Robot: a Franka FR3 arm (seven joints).
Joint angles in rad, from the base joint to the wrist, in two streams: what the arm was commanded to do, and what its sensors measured. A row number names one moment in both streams.
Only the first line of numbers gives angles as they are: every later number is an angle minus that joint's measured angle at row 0.
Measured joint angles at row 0: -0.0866 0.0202 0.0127 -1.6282 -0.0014 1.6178 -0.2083
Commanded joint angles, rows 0 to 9: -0.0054 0.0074 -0.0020 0.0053 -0.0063 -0.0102 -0.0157; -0.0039 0.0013 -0.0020 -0.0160 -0.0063 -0.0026 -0.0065; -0.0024 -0.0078 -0.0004 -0.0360 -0.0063 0.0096 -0.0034; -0.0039 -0.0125 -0.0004 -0.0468 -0.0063 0.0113 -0.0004; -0.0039 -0.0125 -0.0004 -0.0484 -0.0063 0.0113 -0.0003; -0.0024 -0.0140 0.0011 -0.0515 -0.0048 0.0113 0.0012; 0.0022 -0.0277 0.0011 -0.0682 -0.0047 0.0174 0.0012; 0.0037 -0.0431 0.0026 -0.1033 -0.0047 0.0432 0.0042; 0.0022 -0.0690 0.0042 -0.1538 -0.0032 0.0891 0.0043; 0.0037 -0.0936 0.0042 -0.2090 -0.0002 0.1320 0.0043
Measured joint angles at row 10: 0.0000 -0.0037 0.0007 -0.0499 0.0000 0.0217 -0.0003
